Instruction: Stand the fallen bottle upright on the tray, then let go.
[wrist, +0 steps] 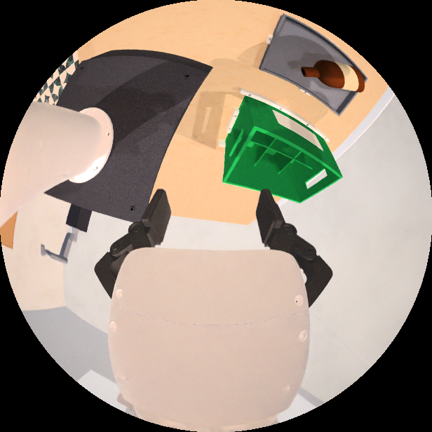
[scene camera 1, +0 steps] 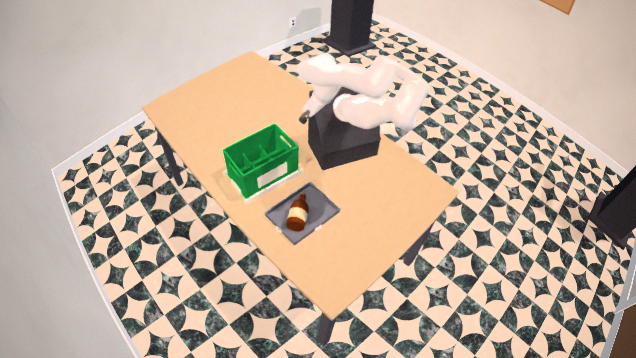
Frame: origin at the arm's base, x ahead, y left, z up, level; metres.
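Seen in the pictures: gripper, fingertip midpoint: point(scene camera 1: 308, 115).
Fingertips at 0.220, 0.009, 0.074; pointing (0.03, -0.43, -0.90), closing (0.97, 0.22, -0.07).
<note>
Offsets run from my fingertips to a thing's middle, as dx, dy, dz. "spot": to the spot under its first point. Level surfaces: height alone.
A brown bottle @(+0.193, +0.187, -0.277) point(scene camera 1: 298, 214) point(wrist: 336, 75) with a cream label lies on its side on the grey tray @(spot: +0.087, +0.244, -0.313) point(scene camera 1: 327, 211) point(wrist: 281, 50). In scene camera 1 its neck points to the back, toward the robot's base side, and its bottom faces the front of the table. My gripper point(scene camera 1: 303, 118) point(wrist: 212, 200) is open and empty. It is above the table beside the robot's dark base, behind the green crate and well away from the bottle. In the wrist view the fingers stand wide apart, and the bottle shows at the top right.
A green crate @(+0.186, -0.094, -0.231) point(scene camera 1: 270, 176) point(wrist: 240, 176) with dividers stands on the table @(dz -0.319) point(scene camera 1: 390, 200) point(wrist: 200, 200), between my gripper and the tray. The dark robot base point(scene camera 1: 345, 145) point(wrist: 135, 115) stands at the table's back edge. A dark pillar point(scene camera 1: 351, 25) rises behind the table.
</note>
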